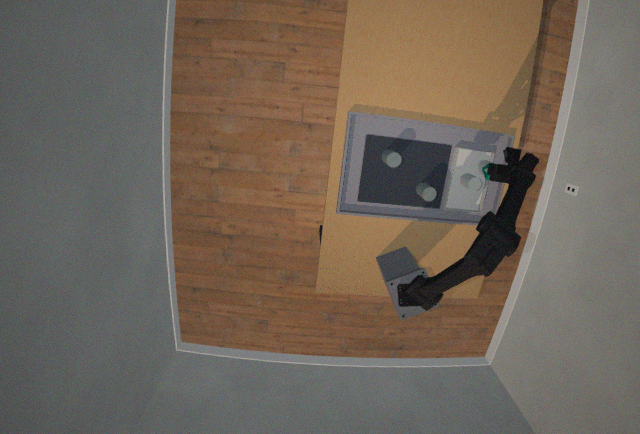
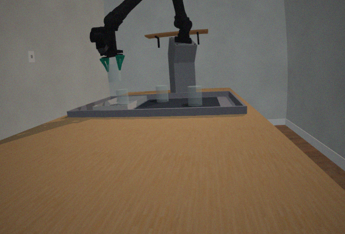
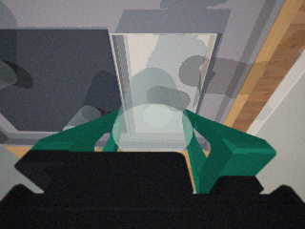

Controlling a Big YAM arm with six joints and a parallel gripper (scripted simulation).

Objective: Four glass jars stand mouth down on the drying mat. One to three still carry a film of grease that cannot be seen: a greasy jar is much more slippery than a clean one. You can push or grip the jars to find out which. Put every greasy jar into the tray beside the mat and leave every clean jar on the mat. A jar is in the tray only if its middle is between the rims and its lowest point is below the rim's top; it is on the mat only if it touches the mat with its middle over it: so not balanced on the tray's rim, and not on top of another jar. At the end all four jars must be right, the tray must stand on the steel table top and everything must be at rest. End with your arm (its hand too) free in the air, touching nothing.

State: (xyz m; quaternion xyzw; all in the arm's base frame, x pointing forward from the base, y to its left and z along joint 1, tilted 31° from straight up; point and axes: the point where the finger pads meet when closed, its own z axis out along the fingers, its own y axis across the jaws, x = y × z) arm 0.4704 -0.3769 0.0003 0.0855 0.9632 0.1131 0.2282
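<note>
Right now the pale tray is 19 cm below my hand and 9 cm behind it. Also, from my hand: dark drying mat 32 cm to the left, 20 cm below, 4 cm behind; rimmed steel table top 21 cm to the left, 20 cm below, 4 cm behind.
</note>
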